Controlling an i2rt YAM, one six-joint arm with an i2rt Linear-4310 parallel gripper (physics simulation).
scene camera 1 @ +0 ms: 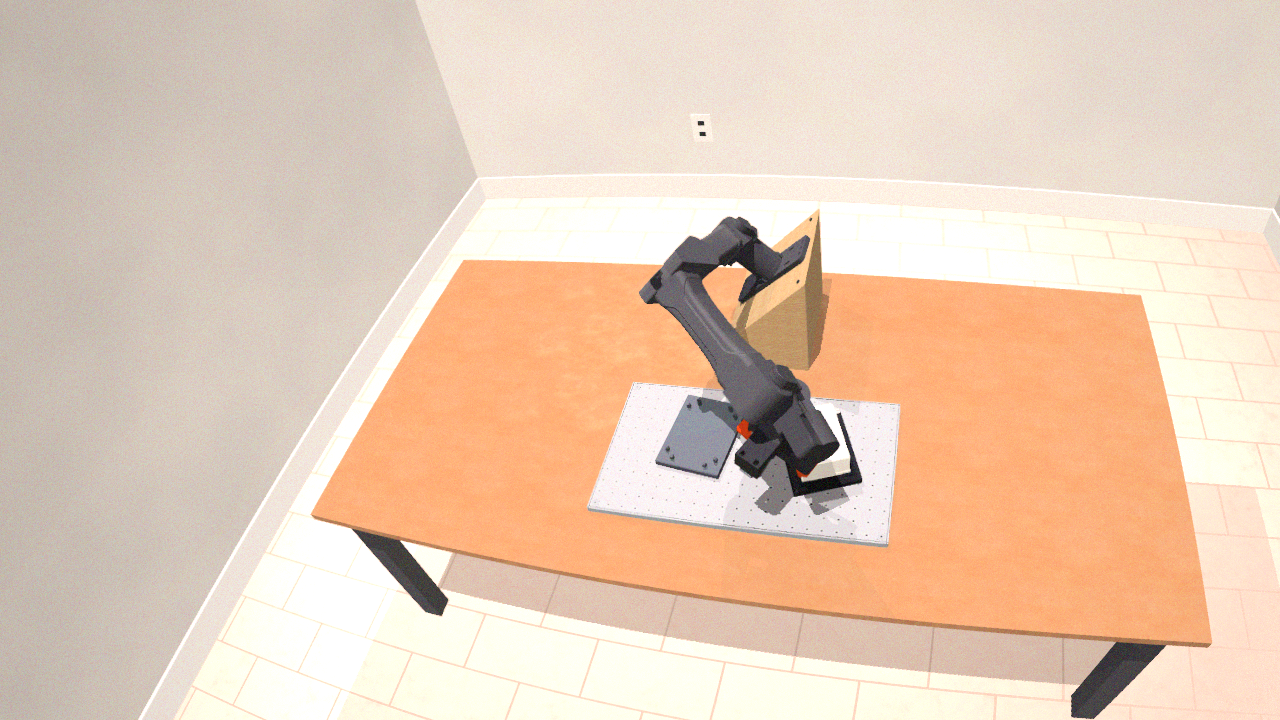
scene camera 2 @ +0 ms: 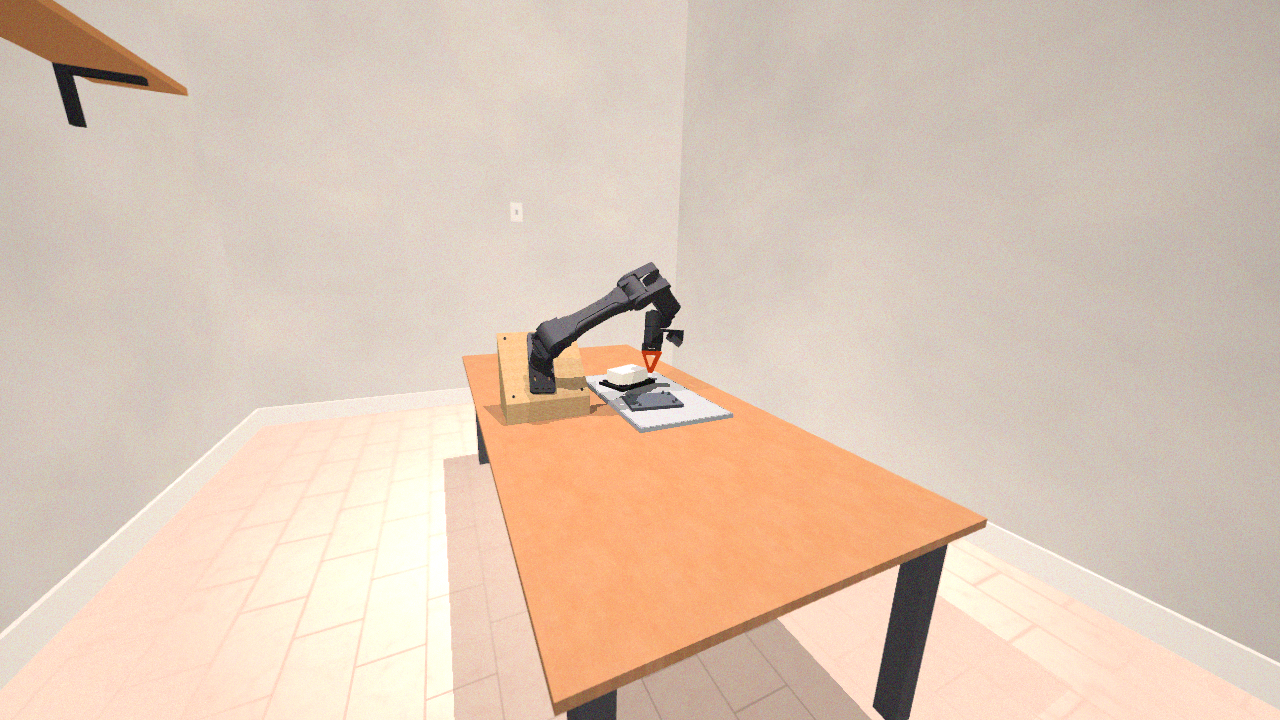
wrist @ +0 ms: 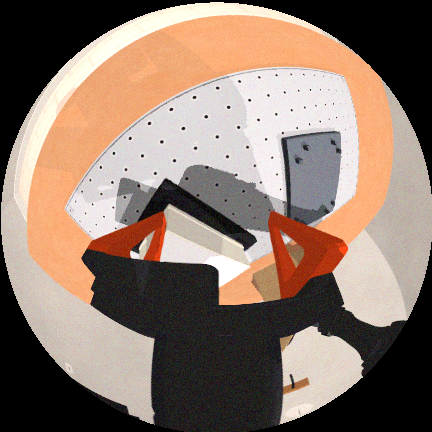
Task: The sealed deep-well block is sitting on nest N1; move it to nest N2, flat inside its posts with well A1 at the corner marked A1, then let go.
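Places are measured from the arm's base along level axes (x ahead, y left, z up), in metres.
Pixels of known places: gripper, between the fingertips: (scene camera 1: 778,458) (scene camera 2: 649,371) (wrist: 216,216); arm's base, origin of its link: (scene camera 1: 775,271) (scene camera 2: 540,362).
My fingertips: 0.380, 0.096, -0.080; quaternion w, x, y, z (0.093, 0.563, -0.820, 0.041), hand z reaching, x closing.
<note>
For each thing: its top centre in the pictures, then the offset to it from my fingertips, as dx, dy, dz. Level surfaces: height alone.
- white sealed block, centre of its top: (wrist: 194,271) (scene camera 1: 818,433) (scene camera 2: 627,368) -0.064, +0.054, +0.001
- black-rimmed holder, centre of its top: (wrist: 191,249) (scene camera 1: 817,447) (scene camera 2: 627,378) -0.063, +0.054, -0.035
- grey-blue plate with small dark posts, centre of its top: (wrist: 323,187) (scene camera 1: 701,429) (scene camera 2: 652,396) -0.055, -0.160, -0.031
- orange-brown table, height of its surface: dz -0.065
The white sealed block (scene camera 1: 839,463) (scene camera 2: 626,374) (wrist: 200,231) sits in nest N1, a black-rimmed holder (scene camera 1: 827,486) (wrist: 210,216). Nest N2, a grey-blue plate with small dark posts (scene camera 1: 698,438) (scene camera 2: 653,401) (wrist: 315,175), is empty beside it. My gripper (scene camera 1: 773,451) (scene camera 2: 650,369) (wrist: 216,216) is open, with its orange fingers wide apart and nothing between them. It hangs above the block, its fingertips apart from it and turned at an angle to the block's edges. The arm hides part of the block in scene camera 1. The A1 marks cannot be made out.
Both nests stand on a light perforated board (scene camera 1: 626,483) (scene camera 2: 707,416) (wrist: 300,92) on the orange-brown table (scene camera 1: 465,402) (scene camera 2: 716,501). The arm's wooden mount (scene camera 1: 778,335) (scene camera 2: 546,410) stands behind the board. A wall shelf (scene camera 2: 107,53) shows at the upper left in scene camera 2.
</note>
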